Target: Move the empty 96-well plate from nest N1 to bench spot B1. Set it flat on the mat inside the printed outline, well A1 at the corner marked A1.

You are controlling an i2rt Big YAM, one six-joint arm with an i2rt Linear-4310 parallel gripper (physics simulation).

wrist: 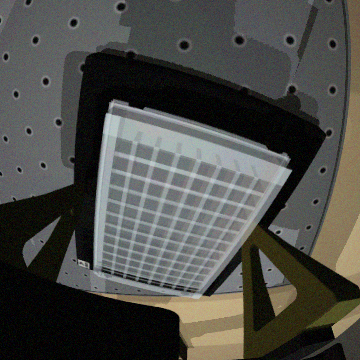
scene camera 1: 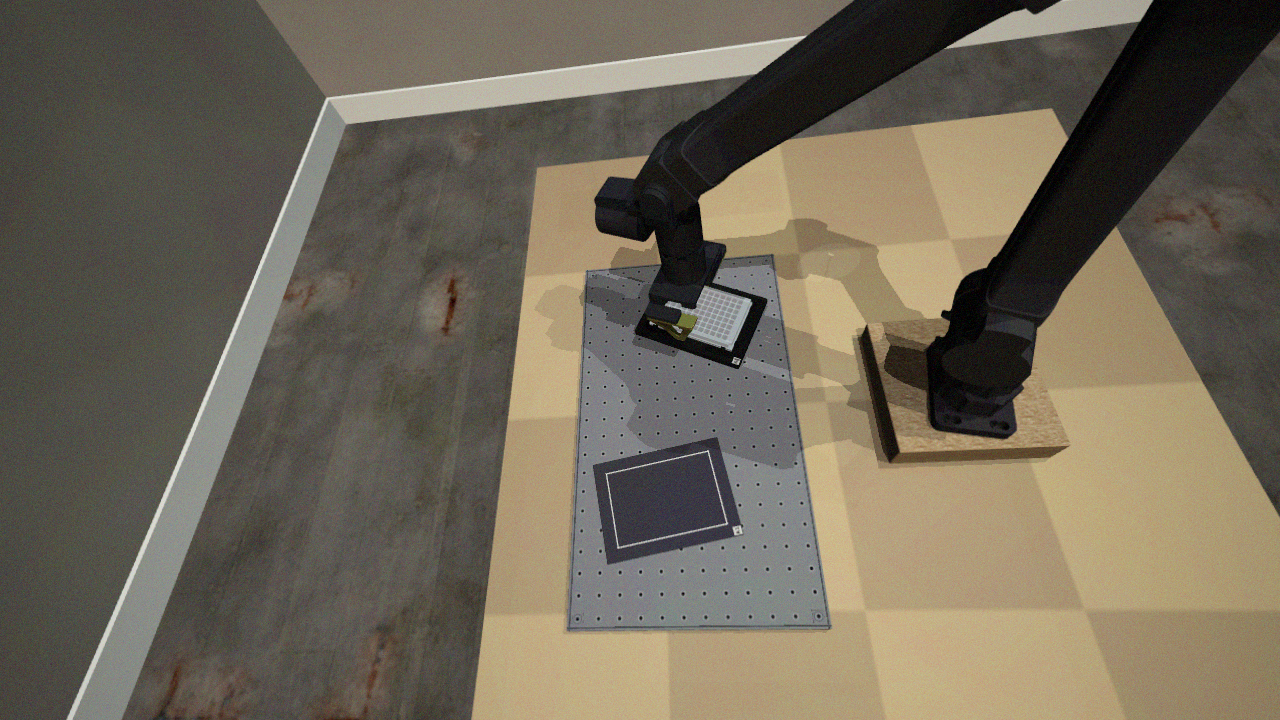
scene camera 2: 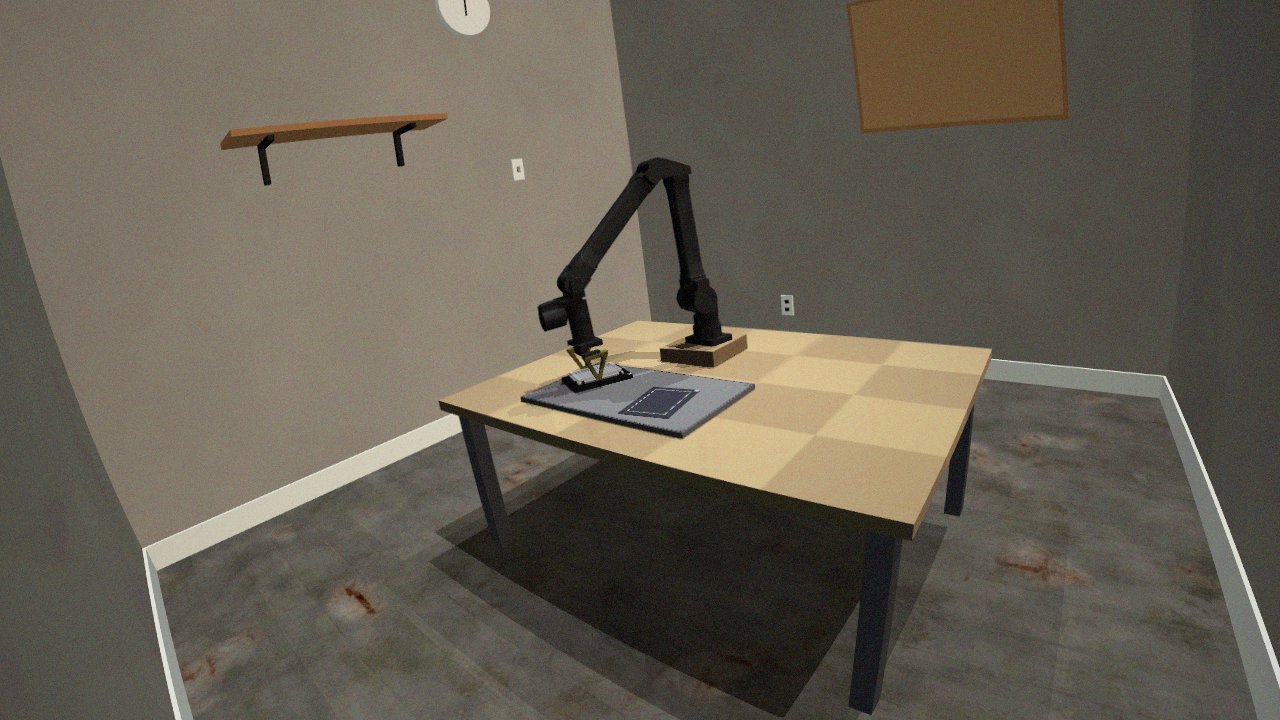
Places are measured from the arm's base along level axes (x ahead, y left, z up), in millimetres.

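Pixels of known places: gripper, fingertip midpoint: (wrist: 166, 211) (scene camera 1: 692, 312) (scene camera 2: 592, 375); arm's base at its link origin: (scene camera 1: 966, 390) (scene camera 2: 708, 340).
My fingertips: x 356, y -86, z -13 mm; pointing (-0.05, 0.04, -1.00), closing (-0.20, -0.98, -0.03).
Ahead of a thing's pixels: the offset from my fingertips to its top centre. "spot": to the spot under its first point. Level surfaces: height alone.
The white 96-well plate @(dz +10, dx -13, dy -1 mm) (scene camera 1: 723, 315) (scene camera 2: 583, 376) (wrist: 165, 190) lies in the black nest N1 @(dz +6, dx -13, dy -1 mm) (scene camera 1: 726, 356) (wrist: 95, 80) at the far end of the grey board. The nest's A1 label @(spot: dz -4, dx -71, dy +69 mm) (scene camera 1: 735, 360) (wrist: 83, 263) shows at one corner. My gripper (scene camera 1: 673, 324) (scene camera 2: 588, 367) (wrist: 166, 211) is open, pointing down at the plate, with one finger toward each long side. Contact between the fingertips and the plate is unclear. The dark mat of B1 @(dz -14, dx -5, dy +271 mm) (scene camera 1: 671, 501) (scene camera 2: 660, 402) bears a white outline @(spot: dz -14, dx -69, dy +249 mm) (scene camera 1: 717, 488); its corner label @(spot: dz -14, dx -99, dy +297 mm) (scene camera 1: 737, 531) is at the near right.
The perforated grey board @(spot: dz -16, dx -62, dy +372 mm) (scene camera 1: 698, 591) (scene camera 2: 716, 407) lies on the checkered table @(dz -29 mm) (scene camera 1: 975, 537) (scene camera 2: 859, 420). The arm's wooden base block (scene camera 1: 913, 438) (scene camera 2: 689, 355) stands to the right of the board in scene camera 1. A wall shelf (scene camera 2: 340, 128) is behind the table.
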